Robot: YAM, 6 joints.
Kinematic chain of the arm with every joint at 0, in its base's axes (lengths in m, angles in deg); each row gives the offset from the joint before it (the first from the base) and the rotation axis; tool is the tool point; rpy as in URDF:
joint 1: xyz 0 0 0.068 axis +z
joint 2: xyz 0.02 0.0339 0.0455 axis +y
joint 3: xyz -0.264 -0.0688 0 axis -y
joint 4: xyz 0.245 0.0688 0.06 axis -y
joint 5: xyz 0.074 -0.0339 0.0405 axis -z
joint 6: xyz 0.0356 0 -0.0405 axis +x
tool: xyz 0 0 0 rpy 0 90 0
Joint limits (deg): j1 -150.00..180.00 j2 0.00..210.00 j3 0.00..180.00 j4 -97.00..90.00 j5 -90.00..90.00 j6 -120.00..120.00
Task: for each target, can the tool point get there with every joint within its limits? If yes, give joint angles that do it. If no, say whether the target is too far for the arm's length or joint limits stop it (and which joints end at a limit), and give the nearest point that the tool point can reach.
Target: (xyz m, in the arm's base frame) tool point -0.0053 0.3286 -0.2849
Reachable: yes | joints 92.98 192.88 86.52 51.91 19.28 2.89
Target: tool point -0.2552 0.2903 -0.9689
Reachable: no: too far | nearest point -0.1985 0.2258 -0.3766 | short by 0.599 m
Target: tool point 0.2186 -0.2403 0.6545
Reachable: yes | joints -44.68 117.54 164.91 7.46 28.80 48.98
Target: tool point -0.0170 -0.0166 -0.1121
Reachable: yes | joints 14.65 193.28 40.67 -27.95 19.24 15.01
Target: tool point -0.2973 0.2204 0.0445
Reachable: yes | joints 141.95 123.78 62.89 -12.17 -15.71 -43.67
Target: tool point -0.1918 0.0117 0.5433
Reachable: yes | joints 4.05 30.45 122.04 -59.40 -45.11 -101.86
